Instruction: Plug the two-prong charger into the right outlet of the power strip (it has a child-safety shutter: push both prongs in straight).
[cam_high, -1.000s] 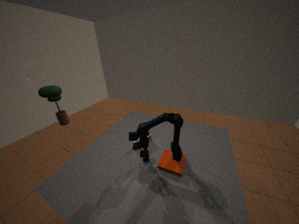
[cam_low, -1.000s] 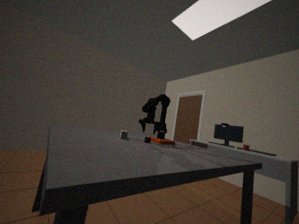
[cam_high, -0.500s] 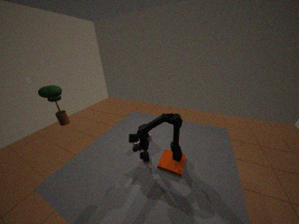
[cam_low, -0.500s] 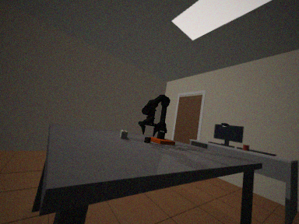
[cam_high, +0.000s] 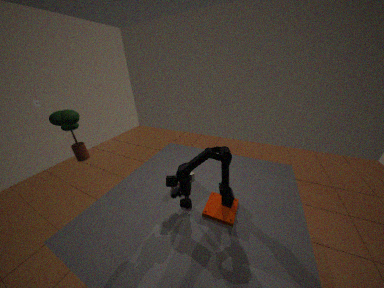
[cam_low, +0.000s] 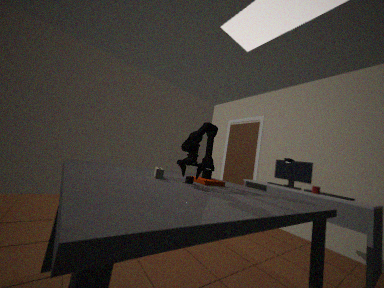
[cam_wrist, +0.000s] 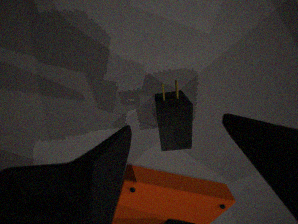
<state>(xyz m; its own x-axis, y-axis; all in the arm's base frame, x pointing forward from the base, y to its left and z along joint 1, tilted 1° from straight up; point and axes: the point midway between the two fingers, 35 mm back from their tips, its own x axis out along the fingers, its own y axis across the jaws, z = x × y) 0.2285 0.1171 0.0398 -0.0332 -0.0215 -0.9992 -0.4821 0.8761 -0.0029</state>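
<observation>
Right now the two-prong charger is 1 cm to the left of my gripper tip, 1 cm below it and 1 cm ahead of it.
</observation>
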